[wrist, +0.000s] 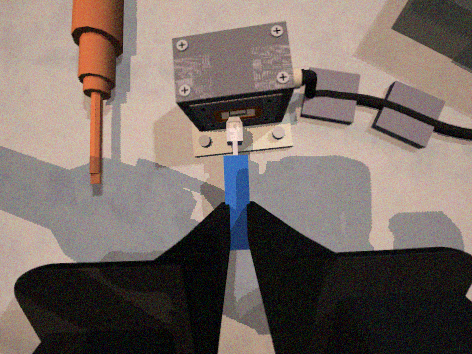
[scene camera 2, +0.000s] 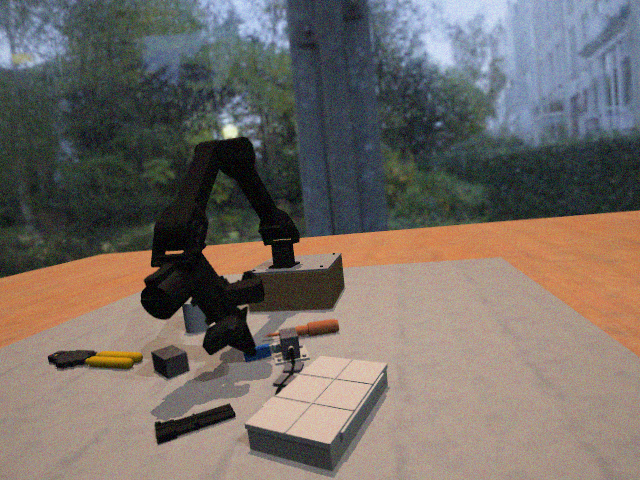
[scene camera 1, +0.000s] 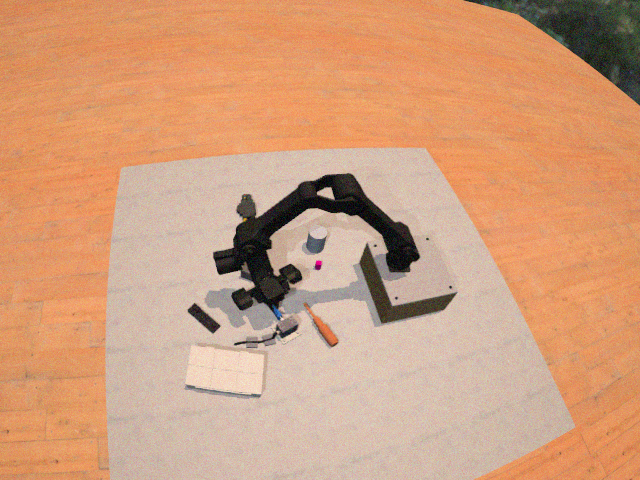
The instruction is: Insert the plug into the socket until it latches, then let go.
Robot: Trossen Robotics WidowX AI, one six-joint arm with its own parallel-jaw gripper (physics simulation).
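Seen in the pictures: gripper, between the fingertips: (wrist: 237, 209) (scene camera 2: 254, 352) (scene camera 1: 275, 310); arm's base, origin of its link: (scene camera 2: 284, 265) (scene camera 1: 398, 263).
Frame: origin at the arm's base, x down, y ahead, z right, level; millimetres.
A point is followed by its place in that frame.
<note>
My gripper (wrist: 237, 209) {x 89, y 345, z -104 mm} (scene camera 2: 249, 356) {x 89, y 345, z -104 mm} is shut on the plug's blue handle (wrist: 236, 180) {x 79, y 338, z -117 mm} (scene camera 2: 258, 352) {x 87, y 346, z -113 mm} (scene camera 1: 277, 312) {x 80, y 339, z -116 mm}. The plug's clear tip (wrist: 234, 131) {x 78, y 326, z -138 mm} points at the socket box and lies in front of the slot's lower edge in the wrist view, a little left of the slot's middle. Whether the tip touches the socket face cannot be told. The grey socket box (wrist: 232, 62) {x 60, y 315, z -160 mm} (scene camera 1: 287, 326) {x 60, y 315, z -168 mm} (scene camera 2: 289, 343) {x 71, y 336, z -172 mm} stands on a pale base plate (wrist: 260, 141) {x 100, y 338, z -145 mm}, with its orange-rimmed slot (wrist: 250, 113) {x 85, y 328, z -152 mm} facing the gripper; the tip partly hides the slot.
An orange screwdriver (scene camera 1: 324, 329) {x 78, y 215, z -168 mm} (scene camera 2: 317, 327) {x 85, y 220, z -176 mm} (wrist: 97, 55) {x 83, y 231, z -146 mm} lies beside the socket. A black cable (wrist: 370, 100) {x 98, y 384, z -194 mm} runs over grey blocks. A white tiled box (scene camera 1: 225, 369) {x 69, y 475, z -291 mm} (scene camera 2: 320, 397) {x 70, y 494, z -294 mm}, a black bar (scene camera 1: 203, 317) {x 95, y 542, z -132 mm} (scene camera 2: 194, 423) {x 96, y 549, z -136 mm}, a grey cylinder (scene camera 1: 316, 240) {x 41, y 221, z 107 mm} and yellow-handled pliers (scene camera 2: 111, 359) {x 85, y 434, z 159 mm} are around.
</note>
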